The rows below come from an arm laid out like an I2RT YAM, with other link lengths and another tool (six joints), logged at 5 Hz.
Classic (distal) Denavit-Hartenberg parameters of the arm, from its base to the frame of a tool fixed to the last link. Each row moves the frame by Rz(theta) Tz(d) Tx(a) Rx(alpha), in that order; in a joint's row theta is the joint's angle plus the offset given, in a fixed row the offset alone. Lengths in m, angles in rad.
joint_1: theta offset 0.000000; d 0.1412; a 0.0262; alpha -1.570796
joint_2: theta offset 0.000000; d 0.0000; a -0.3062; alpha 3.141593
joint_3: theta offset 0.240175; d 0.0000; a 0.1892; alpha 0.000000
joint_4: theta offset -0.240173; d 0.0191; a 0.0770; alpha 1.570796
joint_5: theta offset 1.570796; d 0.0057; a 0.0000; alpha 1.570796
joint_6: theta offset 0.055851; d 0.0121; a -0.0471; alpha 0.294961
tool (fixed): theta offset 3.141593; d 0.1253; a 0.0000; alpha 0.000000
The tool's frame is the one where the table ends.
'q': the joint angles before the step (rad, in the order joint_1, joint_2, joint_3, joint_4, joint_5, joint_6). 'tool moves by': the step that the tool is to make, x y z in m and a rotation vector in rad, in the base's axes. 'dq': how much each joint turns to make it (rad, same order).
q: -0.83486, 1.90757, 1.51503, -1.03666, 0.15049, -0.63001
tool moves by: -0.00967, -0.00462, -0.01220, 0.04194, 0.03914, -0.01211
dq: -0.03051, 0.03661, -0.00041, -0.01753, -0.00038, -0.01868
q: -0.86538, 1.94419, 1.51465, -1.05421, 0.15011, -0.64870
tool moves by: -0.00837, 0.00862, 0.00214, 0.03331, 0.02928, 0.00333
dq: -0.00229, -0.00917, -0.00004, -0.05261, 0.00038, -0.00572
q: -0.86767, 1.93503, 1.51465, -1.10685, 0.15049, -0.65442
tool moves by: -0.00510, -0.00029, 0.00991, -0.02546, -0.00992, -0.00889
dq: -0.00877, -0.03434, -0.00001, -0.00840, 0.00877, -0.00038
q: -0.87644, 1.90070, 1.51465, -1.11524, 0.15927, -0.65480
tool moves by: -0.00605, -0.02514, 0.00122, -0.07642, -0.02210, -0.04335
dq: -0.04884, -0.00266, -0.00001, 0.07249, 0.02936, -0.00878
